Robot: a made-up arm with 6 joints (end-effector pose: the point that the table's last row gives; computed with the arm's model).
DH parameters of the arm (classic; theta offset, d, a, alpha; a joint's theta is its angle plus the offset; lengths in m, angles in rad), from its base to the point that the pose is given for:
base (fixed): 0 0.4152 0.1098 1.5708
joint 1: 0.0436 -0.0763 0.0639 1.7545
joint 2: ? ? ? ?
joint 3: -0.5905 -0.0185 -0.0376 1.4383
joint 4: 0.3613 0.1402 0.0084 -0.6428
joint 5: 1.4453 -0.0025 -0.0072 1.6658
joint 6: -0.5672 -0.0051 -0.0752 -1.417
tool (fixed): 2.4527 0.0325 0 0
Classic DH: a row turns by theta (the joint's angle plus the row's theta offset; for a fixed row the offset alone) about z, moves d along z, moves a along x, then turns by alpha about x.
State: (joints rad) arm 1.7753 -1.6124 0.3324 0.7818 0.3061 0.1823
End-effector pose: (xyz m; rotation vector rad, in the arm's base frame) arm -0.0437 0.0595 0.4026 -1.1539 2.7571 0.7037
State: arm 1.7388 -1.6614 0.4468 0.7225 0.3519 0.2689
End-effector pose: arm -0.0563 0.0588 0.4382 1.0162 -2.7090 -0.7517
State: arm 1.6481 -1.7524 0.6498 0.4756 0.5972 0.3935
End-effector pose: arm -0.0574 0.0734 0.5109 0.5517 -2.4037 -0.8267
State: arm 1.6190 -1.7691 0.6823 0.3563 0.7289 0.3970
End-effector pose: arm -0.0516 0.0800 0.5262 0.4066 -2.3459 -0.8552
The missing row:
joint 2: 1.5297 0.0567 0.0294 1.6296
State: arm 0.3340 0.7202 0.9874 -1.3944 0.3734 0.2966
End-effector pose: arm 0.0384 0.0144 0.5535 0.9956 -1.4629 0.9791
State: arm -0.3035 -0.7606 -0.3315 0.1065 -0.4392 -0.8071
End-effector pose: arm 0.1200 0.2117 0.4683 1.1255 1.5747 1.2675
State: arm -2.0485 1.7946 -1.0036 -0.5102 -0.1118 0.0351
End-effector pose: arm -0.0913 0.0534 0.2306 0.0069 2.3018 -1.6499
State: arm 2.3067 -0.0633 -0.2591 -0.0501 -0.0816 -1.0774
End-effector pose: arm -0.0116 0.1966 0.4616 0.1355 -0.6151 1.7904
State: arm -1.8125 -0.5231 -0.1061 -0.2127 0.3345 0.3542
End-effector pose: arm 0.2324 0.1399 0.4103 -2.4126 -0.8017 -0.9473
